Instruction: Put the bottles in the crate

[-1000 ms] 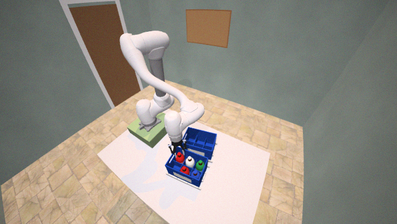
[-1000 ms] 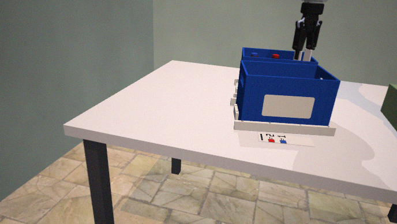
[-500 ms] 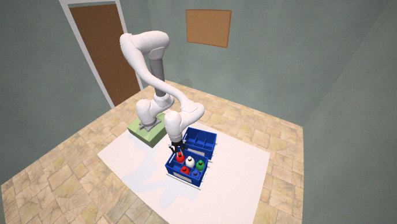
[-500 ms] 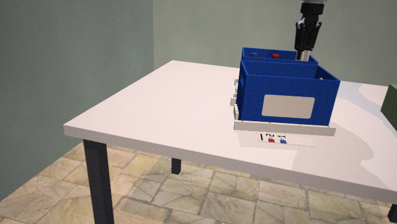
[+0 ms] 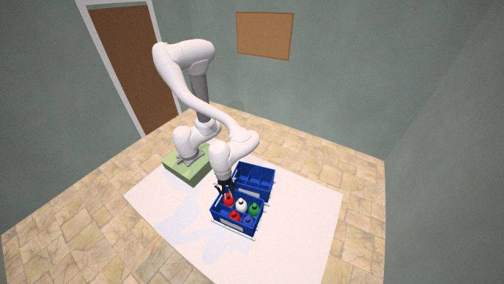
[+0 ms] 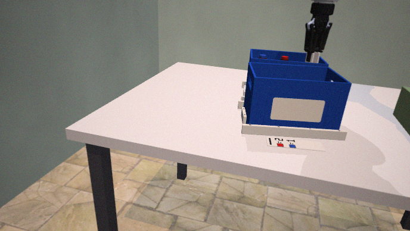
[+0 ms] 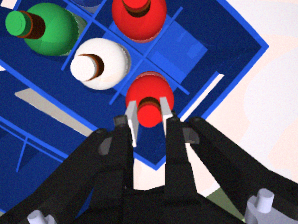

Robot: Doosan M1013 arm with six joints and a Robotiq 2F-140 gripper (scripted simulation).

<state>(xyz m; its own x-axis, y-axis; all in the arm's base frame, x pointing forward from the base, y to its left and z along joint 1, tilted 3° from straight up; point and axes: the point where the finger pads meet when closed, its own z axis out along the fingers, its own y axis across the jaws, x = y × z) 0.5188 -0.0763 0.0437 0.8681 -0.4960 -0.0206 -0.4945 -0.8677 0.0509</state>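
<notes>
Now: hand 8 cm short of the white bottle, 2 cm to the right of it and 8 cm above it. The rest, counted from my hand: blue bottle: 19 cm ahead, 4 cm to the right, 8 cm below; red bottle: 11 cm ahead, 6 cm to the right, 8 cm below; green-label bottle: 17 cm ahead, 5 cm to the left, 8 cm below.
</notes>
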